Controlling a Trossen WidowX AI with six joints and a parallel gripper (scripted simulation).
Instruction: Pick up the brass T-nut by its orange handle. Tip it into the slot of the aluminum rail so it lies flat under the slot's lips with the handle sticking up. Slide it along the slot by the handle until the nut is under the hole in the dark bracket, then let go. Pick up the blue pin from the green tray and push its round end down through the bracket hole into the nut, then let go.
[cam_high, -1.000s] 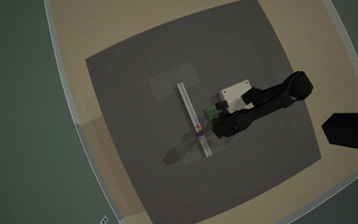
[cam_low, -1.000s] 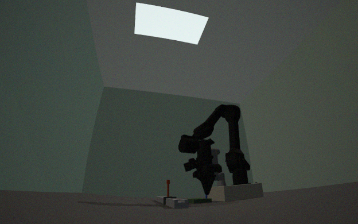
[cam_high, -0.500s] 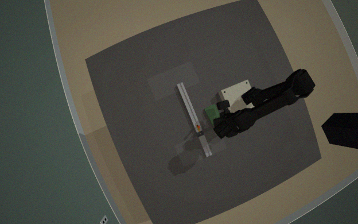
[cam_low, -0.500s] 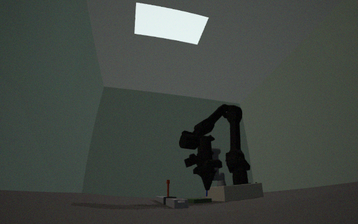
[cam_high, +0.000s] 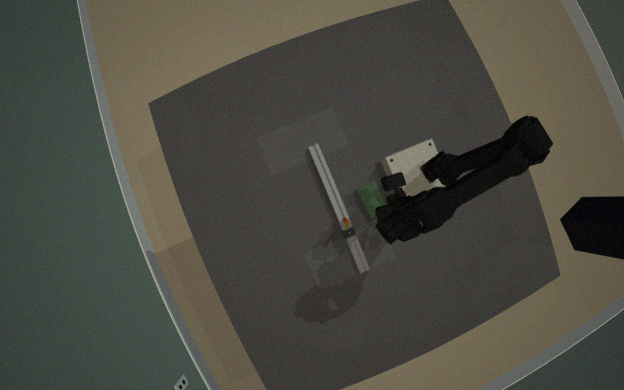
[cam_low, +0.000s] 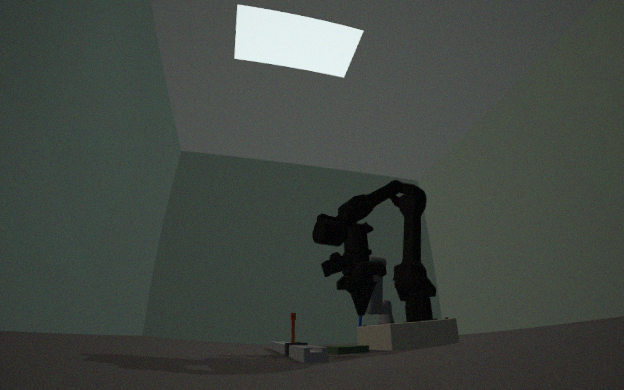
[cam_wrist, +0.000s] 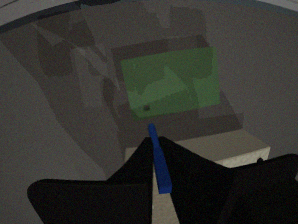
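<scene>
Right now my gripper tip is 15 cm short of the brass T-nut, 2 cm to the left of it and 3 cm above it. Also, from my gripper tip: blue pin right at my gripper tip; green tray 2 cm ahead, 2 cm to the right, 7 cm below.
</scene>
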